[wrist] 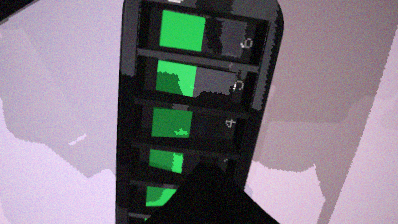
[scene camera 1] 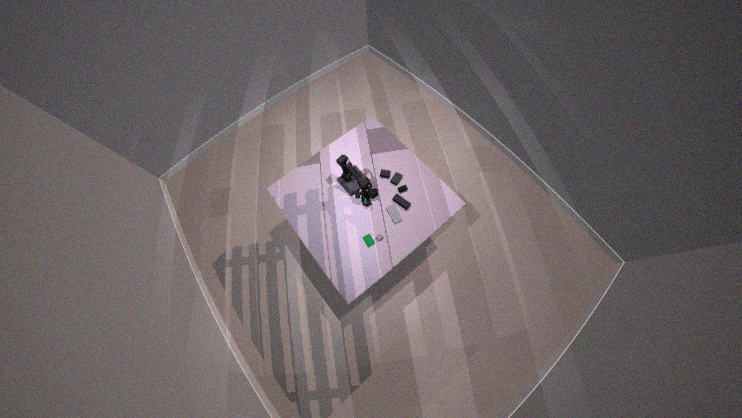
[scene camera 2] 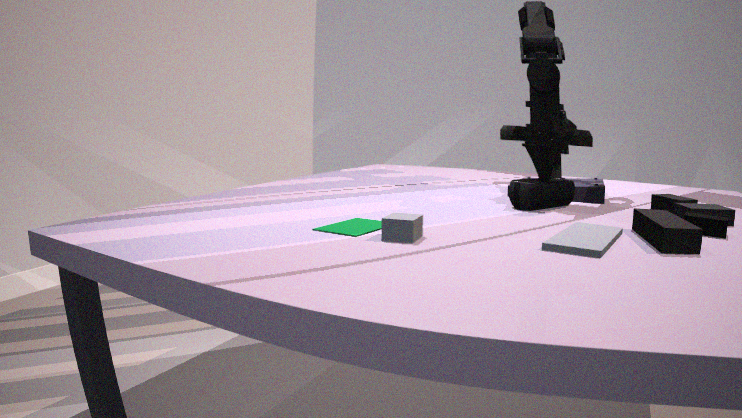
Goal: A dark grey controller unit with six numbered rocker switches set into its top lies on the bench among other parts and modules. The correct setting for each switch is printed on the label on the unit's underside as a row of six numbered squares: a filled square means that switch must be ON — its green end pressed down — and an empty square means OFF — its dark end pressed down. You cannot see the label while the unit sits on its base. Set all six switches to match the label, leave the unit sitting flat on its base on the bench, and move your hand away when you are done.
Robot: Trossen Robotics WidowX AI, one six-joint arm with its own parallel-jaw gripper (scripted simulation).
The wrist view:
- my gripper: 205, 171
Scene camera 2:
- my gripper: 544, 184
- flat green plate: 355, 227
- light grey slab: 590, 240
